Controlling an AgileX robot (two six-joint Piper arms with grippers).
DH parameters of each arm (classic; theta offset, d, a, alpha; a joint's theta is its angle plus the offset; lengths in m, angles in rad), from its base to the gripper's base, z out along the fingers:
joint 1: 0 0.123 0 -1.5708
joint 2: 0.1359 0 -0.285 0
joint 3: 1.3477 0 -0.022 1.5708
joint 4: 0 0.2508 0 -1.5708
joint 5: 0 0 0.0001 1.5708
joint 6: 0 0.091 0 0
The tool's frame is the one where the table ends.
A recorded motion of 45 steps. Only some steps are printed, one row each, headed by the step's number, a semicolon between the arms.
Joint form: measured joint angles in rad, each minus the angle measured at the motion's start. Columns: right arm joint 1, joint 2, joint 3, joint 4, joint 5, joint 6; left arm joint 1, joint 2, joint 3, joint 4, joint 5, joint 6.
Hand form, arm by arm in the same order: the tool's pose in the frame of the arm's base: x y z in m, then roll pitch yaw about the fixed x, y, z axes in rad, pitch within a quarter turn. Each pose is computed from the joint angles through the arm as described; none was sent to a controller.
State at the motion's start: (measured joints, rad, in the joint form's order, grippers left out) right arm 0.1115 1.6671 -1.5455 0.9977 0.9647 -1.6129; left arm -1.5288 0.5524 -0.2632 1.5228 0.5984 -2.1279
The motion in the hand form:
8: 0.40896 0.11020 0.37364 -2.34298 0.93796 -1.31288; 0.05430 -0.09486 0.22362 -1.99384 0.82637 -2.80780
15: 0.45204 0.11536 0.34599 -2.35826 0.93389 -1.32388; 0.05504 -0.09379 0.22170 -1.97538 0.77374 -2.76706
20: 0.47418 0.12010 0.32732 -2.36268 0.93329 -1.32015; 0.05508 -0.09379 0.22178 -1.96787 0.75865 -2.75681
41: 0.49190 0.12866 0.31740 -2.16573 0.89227 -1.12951; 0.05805 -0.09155 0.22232 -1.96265 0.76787 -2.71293
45: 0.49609 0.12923 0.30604 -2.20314 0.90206 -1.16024; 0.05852 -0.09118 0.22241 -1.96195 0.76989 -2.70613
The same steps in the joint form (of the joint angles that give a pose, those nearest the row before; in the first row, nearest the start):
8: 0.0105 0.1691 -0.2189 0.0000 -0.0717 -0.0449; 0.0000 0.0000 0.1062 0.0001 -0.0135 -0.2767
15: 0.0105 0.3418 -0.3763 0.0000 -0.0743 -0.0532; 0.0001 0.0000 0.1128 0.0007 -0.0032 -0.3405
20: 0.0143 0.4409 -0.4675 0.0042 -0.0743 -0.0614; 0.0001 0.0000 0.1128 0.0023 -0.0028 -0.3586
41: 0.0249 0.5154 -0.5317 0.1006 -0.1218 -0.2325; 0.0001 0.0000 0.1128 0.0023 0.0386 -0.3622
45: 0.0249 0.5378 -0.5317 0.1006 -0.1218 -0.2284; 0.0001 0.0000 0.1128 0.0023 0.0452 -0.3623

